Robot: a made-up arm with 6 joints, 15 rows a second.
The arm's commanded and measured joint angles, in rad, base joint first. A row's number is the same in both.
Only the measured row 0 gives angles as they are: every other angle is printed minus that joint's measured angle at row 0.
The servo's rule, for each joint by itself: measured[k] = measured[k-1] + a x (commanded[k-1-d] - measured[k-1]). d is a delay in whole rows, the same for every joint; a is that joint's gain. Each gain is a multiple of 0.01, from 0.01 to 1. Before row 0 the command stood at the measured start. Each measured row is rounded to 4 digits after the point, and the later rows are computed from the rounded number. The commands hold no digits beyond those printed.
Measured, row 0:
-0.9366, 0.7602, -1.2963, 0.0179, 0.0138, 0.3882
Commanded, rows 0 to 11:
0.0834, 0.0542, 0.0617, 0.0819, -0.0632, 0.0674
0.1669, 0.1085, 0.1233, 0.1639, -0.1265, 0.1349
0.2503, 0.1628, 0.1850, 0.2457, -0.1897, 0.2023
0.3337, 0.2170, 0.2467, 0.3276, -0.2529, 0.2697
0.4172, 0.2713, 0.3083, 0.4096, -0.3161, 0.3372
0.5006, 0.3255, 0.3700, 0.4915, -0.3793, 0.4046
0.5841, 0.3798, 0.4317, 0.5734, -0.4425, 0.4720
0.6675, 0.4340, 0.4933, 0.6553, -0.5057, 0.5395
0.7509, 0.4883, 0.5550, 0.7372, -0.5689, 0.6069
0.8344, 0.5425, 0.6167, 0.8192, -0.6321, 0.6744
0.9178, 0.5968, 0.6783, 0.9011, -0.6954, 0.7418
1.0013, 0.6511, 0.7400, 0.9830, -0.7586, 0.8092
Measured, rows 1 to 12:
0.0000, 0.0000, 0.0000, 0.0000, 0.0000, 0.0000
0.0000, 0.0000, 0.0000, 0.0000, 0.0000, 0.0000
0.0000, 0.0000, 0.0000, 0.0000, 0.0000, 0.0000
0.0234, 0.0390, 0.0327, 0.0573, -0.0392, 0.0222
0.0636, 0.0890, 0.0807, 0.1319, -0.0933, 0.0594
0.1159, 0.1421, 0.1360, 0.2116, -0.1531, 0.1066
0.1769, 0.1960, 0.1947, 0.2928, -0.2150, 0.1604
0.2442, 0.2502, 0.2549, 0.3746, -0.2777, 0.2187
0.3160, 0.3044, 0.3159, 0.4564, -0.3407, 0.2800
0.3911, 0.3587, 0.3773, 0.5383, -0.4038, 0.3434
0.4685, 0.4129, 0.4388, 0.6202, -0.4670, 0.4081
0.5476, 0.4672, 0.5004, 0.7021, -0.5302, 0.4737
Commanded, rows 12 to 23:
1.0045, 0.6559, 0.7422, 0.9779, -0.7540, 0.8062
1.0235, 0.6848, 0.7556, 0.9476, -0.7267, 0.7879
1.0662, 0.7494, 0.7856, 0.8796, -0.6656, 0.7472
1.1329, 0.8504, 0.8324, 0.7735, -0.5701, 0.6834
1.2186, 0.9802, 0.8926, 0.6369, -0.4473, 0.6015
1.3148, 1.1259, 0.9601, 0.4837, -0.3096, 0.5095
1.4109, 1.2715, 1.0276, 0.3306, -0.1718, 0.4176
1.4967, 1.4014, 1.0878, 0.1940, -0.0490, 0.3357
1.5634, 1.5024, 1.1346, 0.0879, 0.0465, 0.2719
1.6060, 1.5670, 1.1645, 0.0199, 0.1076, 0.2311
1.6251, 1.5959, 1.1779, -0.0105, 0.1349, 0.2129
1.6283, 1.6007, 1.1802, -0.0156, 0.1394, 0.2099
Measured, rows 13 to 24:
0.6279, 0.5214, 0.5620, 0.7841, -0.5934, 0.5399
0.7091, 0.5757, 0.6236, 0.8660, -0.6566, 0.6065
0.7909, 0.6300, 0.6853, 0.9479, -0.7198, 0.6734
0.8507, 0.6486, 0.7155, 0.9689, -0.7410, 0.7172
0.8991, 0.6747, 0.7368, 0.9540, -0.7321, 0.7405
0.9459, 0.7285, 0.7627, 0.9019, -0.6909, 0.7427
0.9983, 0.8163, 0.7996, 0.8120, -0.6160, 0.7231
1.0600, 0.9343, 0.8489, 0.6894, -0.5114, 0.6830
1.1313, 1.0723, 0.9078, 0.5454, -0.3863, 0.6257
1.2096, 1.2157, 0.9713, 0.3950, -0.2533, 0.5570
1.2900, 1.3494, 1.0330, 0.2543, -0.1266, 0.4840
1.3666, 1.4596, 1.0868, 0.1378, -0.0193, 0.4140

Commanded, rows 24 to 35:
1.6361, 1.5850, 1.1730, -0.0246, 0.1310, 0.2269
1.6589, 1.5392, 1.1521, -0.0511, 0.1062, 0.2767
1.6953, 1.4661, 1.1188, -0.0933, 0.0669, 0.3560
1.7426, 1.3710, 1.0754, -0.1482, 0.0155, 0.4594
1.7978, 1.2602, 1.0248, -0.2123, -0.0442, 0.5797
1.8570, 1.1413, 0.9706, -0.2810, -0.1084, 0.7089
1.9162, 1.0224, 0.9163, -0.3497, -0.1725, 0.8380
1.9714, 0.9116, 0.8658, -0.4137, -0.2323, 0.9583
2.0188, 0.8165, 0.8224, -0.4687, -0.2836, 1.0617
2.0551, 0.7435, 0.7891, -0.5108, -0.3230, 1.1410
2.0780, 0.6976, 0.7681, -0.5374, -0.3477, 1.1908
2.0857, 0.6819, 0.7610, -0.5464, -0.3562, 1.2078
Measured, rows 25 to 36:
1.4336, 1.5369, 1.1280, 0.0553, 0.0594, 0.3536
1.4872, 1.5794, 1.1544, 0.0092, 0.1062, 0.3072
1.5267, 1.5947, 1.1681, -0.0082, 0.1268, 0.2751
1.5573, 1.5877, 1.1707, -0.0197, 0.1294, 0.2592
1.5857, 1.5528, 1.1608, -0.0417, 0.1150, 0.2650
1.6164, 1.4904, 1.1385, -0.0778, 0.0852, 0.2950
1.6517, 1.4044, 1.1051, -0.1271, 0.0420, 0.3493
1.6926, 1.3006, 1.0625, -0.1867, -0.0114, 0.4253
1.7386, 1.1859, 1.0138, -0.2527, -0.0715, 0.5189
1.7883, 1.0682, 0.9621, -0.3206, -0.1341, 0.6242
1.8396, 0.9554, 0.9111, -0.3858, -0.1950, 0.7345
1.8898, 0.8554, 0.8641, -0.4438, -0.2499, 0.8425

